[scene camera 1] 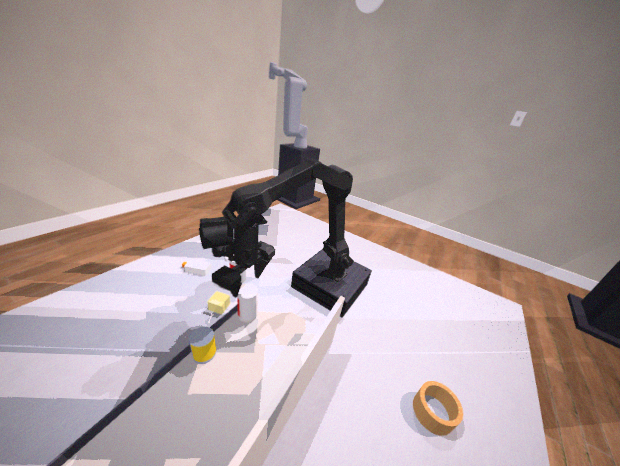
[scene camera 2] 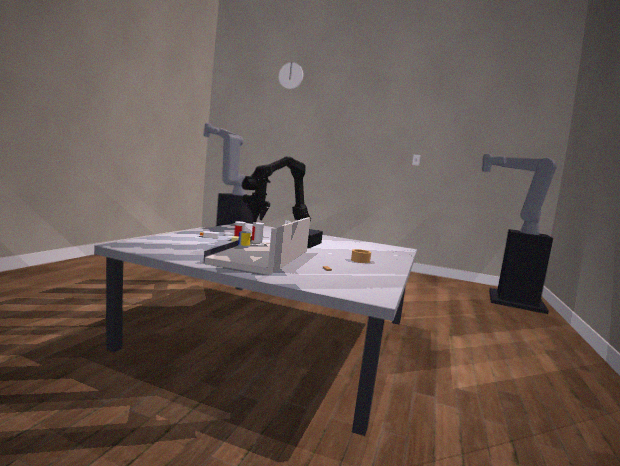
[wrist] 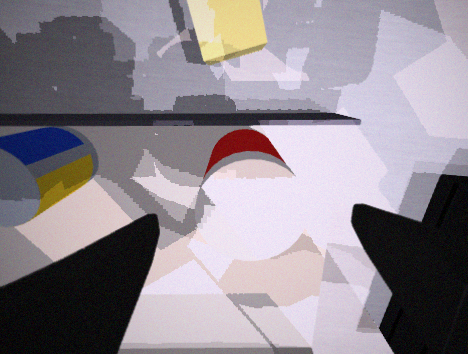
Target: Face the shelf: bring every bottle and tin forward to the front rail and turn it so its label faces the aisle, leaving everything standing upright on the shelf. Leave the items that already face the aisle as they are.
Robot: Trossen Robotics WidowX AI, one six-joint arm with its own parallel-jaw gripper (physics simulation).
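Places are measured from the arm's base along level axes (x ahead, y left, z up), in centimetres.
Where they show: gripper, between the fingertips: (scene camera 1: 246, 286) (scene camera 2: 257, 221) (wrist: 254, 217); arm's base, origin of its link: (scene camera 1: 335, 273).
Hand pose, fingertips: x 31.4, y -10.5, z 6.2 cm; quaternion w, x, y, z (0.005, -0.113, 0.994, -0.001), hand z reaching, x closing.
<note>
Things, the pixels of their top centre, and the offset from my fingertips. "spot": a spot on its surface instead.
- white bottle, centre of its top: (wrist: 251, 214) (scene camera 1: 247, 290) (scene camera 2: 258, 223) dx +0.0, dy +0.4, dz -1.1 cm
- blue-and-yellow tin, centre of its top: (scene camera 1: 201, 336) (scene camera 2: 245, 232) dx +15.4, dy +3.0, dz -4.0 cm
- red-and-white container, a spot on its surface: (scene camera 1: 232, 266) (scene camera 2: 238, 226) spot: dx -6.2, dy -16.1, dz -5.8 cm
- shelf's pale back panel, a spot on its surface: (scene camera 1: 300, 375) spot: dx +8.0, dy +27.4, dz +1.0 cm
- yellow block, centre of its top: (wrist: 226, 14) (scene camera 1: 218, 298) (scene camera 2: 237, 237) dx +3.2, dy -9.9, dz -9.8 cm
- white object with an orange end, centre of its top: (scene camera 1: 195, 263) (scene camera 2: 209, 232) dx -0.3, dy -31.5, dz -10.8 cm
- orange ring, centre of its top: (scene camera 1: 441, 402) (scene camera 2: 361, 251) dx -14.5, dy +52.7, dz -8.6 cm
A white bottle (scene camera 1: 248, 305) (scene camera 2: 258, 233) (wrist: 240, 220) stands upright near the end of the dark front rail (scene camera 1: 120, 405) (scene camera 2: 220, 248) (wrist: 175, 119), its red label facing the rail. A blue-and-yellow tin (scene camera 1: 202, 346) (scene camera 2: 245, 239) (wrist: 65, 187) stands upright beside it, close to the rail. A red-and-white container (scene camera 1: 232, 266) (scene camera 2: 239, 229) stands beyond the rail, mostly hidden by the gripper in scene camera 1. My gripper (scene camera 1: 247, 284) (scene camera 2: 259, 216) (wrist: 254, 217) is open and empty, pointing down above the white bottle; its fingers appear either side of the bottle in the wrist view.
The shelf's pale back panel (scene camera 1: 300, 375) (scene camera 2: 294, 243) rises behind the items. A yellow block (scene camera 1: 219, 302) (scene camera 2: 234, 239) (wrist: 232, 25) and a white object with an orange end (scene camera 1: 196, 270) (scene camera 2: 210, 235) lie beyond the rail. An orange ring (scene camera 1: 421, 412) (scene camera 2: 360, 257) lies behind the panel.
</note>
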